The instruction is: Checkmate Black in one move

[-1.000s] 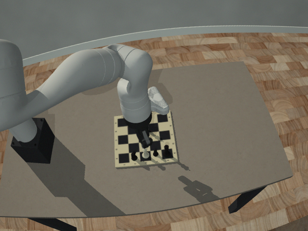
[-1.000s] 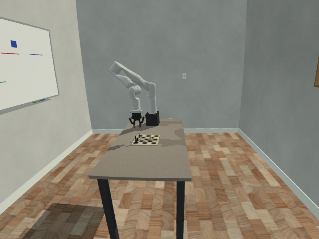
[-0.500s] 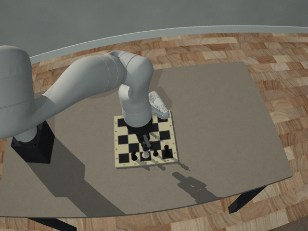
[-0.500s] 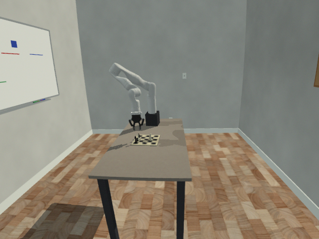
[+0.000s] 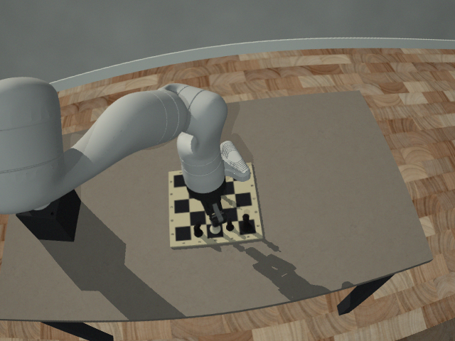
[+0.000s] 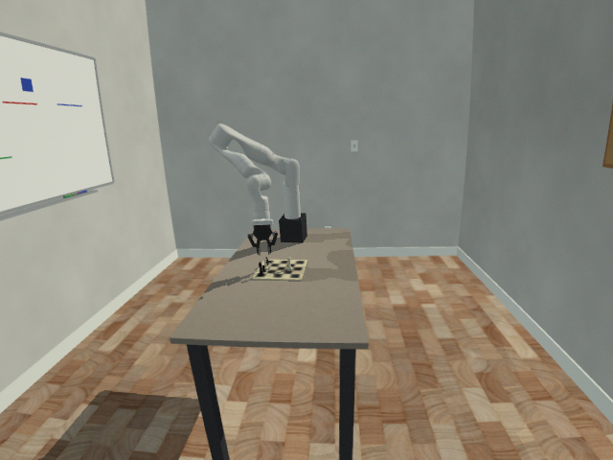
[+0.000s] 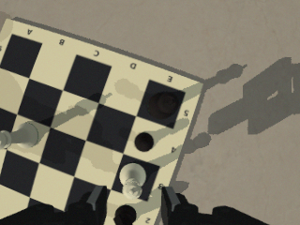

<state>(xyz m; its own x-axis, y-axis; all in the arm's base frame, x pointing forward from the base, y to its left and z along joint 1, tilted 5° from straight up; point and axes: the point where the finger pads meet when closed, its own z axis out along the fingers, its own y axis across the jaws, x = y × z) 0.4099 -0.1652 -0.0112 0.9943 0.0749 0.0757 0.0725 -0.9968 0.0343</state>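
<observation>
The white pawn lies 6 cm below my hand. Round my hand: black pawn (7 cm below, 3 cm ahead, 1 cm to the right); tall black piece (7 cm ahead, 5 cm below, 2 cm to the right); chessboard (9 cm below, 7 cm to the left, 2 cm ahead).
</observation>
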